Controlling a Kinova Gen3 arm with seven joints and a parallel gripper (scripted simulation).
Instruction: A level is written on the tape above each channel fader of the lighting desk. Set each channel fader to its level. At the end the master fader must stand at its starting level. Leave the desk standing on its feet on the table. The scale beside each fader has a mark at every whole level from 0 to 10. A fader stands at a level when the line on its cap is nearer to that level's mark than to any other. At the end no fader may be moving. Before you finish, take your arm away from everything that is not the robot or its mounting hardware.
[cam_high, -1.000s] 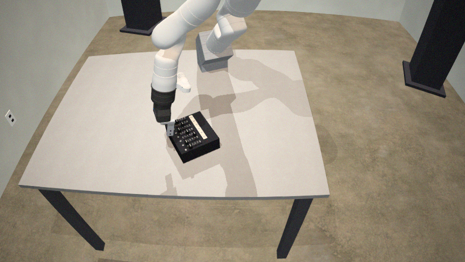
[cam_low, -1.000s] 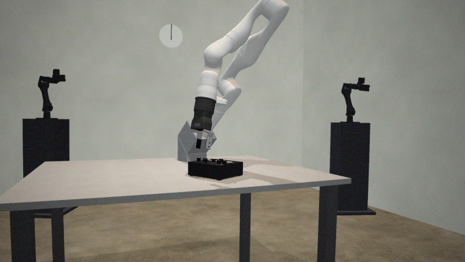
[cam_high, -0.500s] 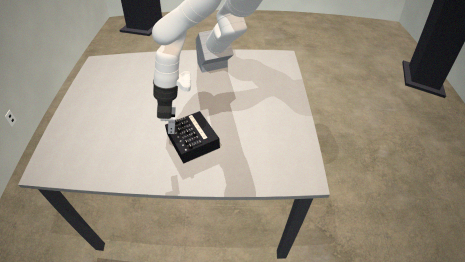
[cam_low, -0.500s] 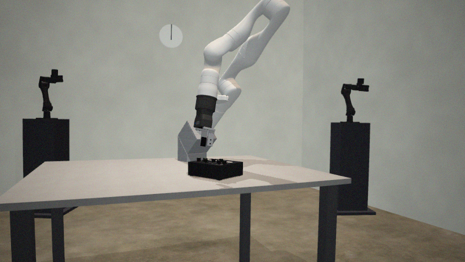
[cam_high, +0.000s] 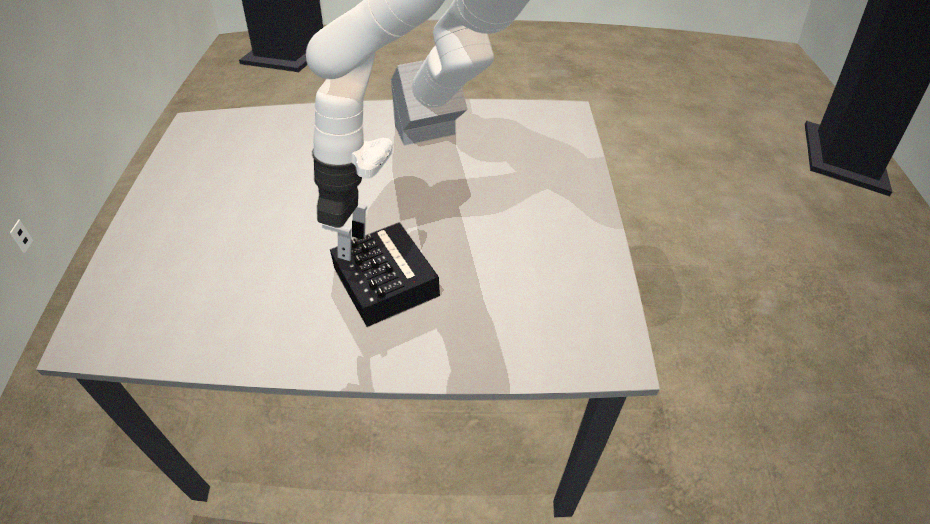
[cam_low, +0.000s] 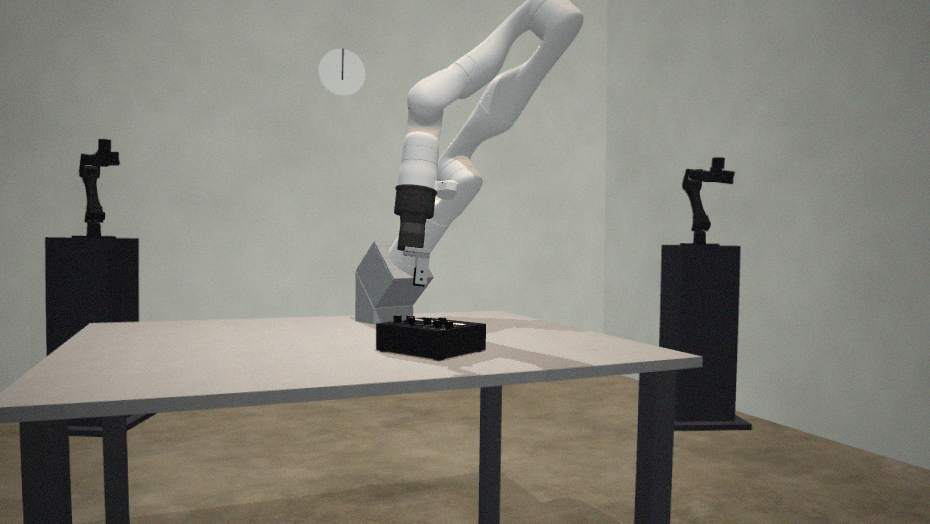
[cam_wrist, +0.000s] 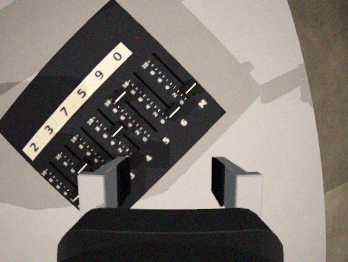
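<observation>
The channel 2 cap is 9 cm below my hand, 6 cm behind it and 2 cm to the right of it. The rest, counted from my hand: master cap: 9 cm below, 5 cm to the left, 2 cm ahead; then channel 6 cap: 9 cm below, 3 cm to the left, 1 cm ahead; then channel 1 cap: 9 cm below, 7 cm behind, 5 cm to the right.
</observation>
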